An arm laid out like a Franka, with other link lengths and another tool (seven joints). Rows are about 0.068 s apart.
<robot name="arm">
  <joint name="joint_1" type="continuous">
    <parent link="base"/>
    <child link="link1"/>
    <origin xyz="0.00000 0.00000 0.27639" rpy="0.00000 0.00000 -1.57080"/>
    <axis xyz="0 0 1"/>
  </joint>
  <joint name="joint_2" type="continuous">
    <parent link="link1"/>
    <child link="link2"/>
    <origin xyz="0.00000 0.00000 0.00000" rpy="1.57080 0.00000 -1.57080"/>
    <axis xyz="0 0 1"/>
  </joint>
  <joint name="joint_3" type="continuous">
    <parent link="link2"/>
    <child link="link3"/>
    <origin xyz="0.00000 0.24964 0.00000" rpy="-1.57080 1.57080 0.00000"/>
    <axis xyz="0 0 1"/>
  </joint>
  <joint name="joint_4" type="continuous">
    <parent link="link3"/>
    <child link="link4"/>
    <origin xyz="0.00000 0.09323 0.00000" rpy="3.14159 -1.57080 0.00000"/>
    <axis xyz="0 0 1"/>
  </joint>
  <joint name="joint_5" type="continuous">
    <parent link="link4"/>
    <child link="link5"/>
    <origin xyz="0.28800 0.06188 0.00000" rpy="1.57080 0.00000 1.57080"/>
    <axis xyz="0 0 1"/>
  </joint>
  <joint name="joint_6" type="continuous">
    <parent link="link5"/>
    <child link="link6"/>
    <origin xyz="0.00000 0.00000 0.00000" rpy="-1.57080 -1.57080 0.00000"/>
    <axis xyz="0 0 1"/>
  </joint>
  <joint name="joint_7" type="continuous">
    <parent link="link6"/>
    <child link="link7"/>
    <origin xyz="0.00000 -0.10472 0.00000" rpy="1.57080 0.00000 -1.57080"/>
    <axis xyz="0 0 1"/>
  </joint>
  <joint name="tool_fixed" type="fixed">
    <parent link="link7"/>
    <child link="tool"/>
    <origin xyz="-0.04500 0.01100 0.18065" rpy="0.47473 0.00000 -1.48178"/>
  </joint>
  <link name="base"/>
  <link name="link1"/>
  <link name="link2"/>
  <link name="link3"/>
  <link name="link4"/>
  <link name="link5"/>
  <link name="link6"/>
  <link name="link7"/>
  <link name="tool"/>
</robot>
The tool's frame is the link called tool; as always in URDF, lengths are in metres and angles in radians. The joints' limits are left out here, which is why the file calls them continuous.
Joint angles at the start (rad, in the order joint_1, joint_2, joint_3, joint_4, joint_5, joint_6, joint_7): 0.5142, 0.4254, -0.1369, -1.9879, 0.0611, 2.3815, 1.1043
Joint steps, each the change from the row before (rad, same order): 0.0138, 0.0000, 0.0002, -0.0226, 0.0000, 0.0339, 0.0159; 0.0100, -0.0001, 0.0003, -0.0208, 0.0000, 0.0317, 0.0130; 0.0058, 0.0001, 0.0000, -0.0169, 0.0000, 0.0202, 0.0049; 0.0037, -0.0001, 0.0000, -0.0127, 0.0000, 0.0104, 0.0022; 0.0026, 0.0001, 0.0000, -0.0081, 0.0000, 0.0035, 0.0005; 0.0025, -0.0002, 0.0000, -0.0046, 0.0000, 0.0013, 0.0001; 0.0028, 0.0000, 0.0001, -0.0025, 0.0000, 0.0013, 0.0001; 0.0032, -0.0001, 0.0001, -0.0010, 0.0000, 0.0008, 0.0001
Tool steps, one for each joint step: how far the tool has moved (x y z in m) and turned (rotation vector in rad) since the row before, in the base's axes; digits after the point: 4 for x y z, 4 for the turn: -0.0042, 0.0056, -0.0046, 0.0028, -0.0113, -0.0026; -0.0034, 0.0039, -0.0040, 0.0031, -0.0109, -0.0034; -0.0033, 0.0013, -0.0037, 0.0004, -0.0034, 0.0003; -0.0032, 0.0003, -0.0030, -0.0013, 0.0018, 0.0010; -0.0027, 0.0000, -0.0022, -0.0021, 0.0042, 0.0017; -0.0018, 0.0004, -0.0012, -0.0013, 0.0028, 0.0022; -0.0013, 0.0009, -0.0006, -0.0005, 0.0011, 0.0027; -0.0009, 0.0013, -0.0002, 0.0000, 0.0001, 0.0032
